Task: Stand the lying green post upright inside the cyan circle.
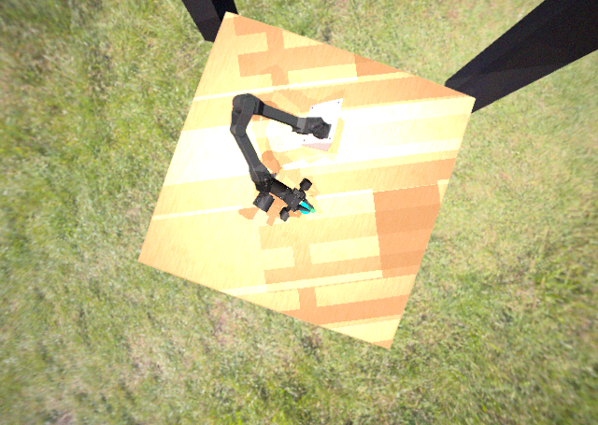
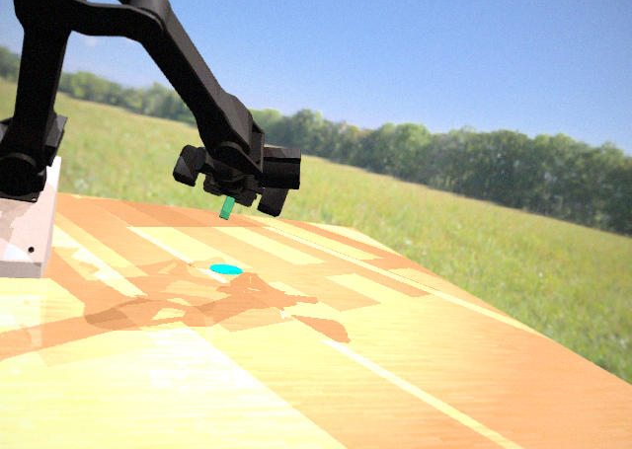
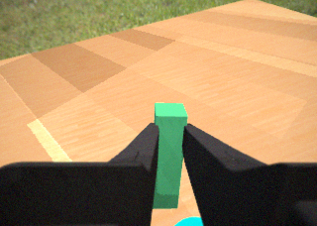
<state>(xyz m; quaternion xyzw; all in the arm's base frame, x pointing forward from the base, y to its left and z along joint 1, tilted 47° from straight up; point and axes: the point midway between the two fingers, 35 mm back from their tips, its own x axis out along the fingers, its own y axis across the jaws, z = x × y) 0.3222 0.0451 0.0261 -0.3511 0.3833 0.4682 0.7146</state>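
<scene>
Right now my gripper tip is 140 mm above the cyan circle and 20 mm to the left of it. The rest, counted from my gripper tip: green post: 20 mm below.
</scene>
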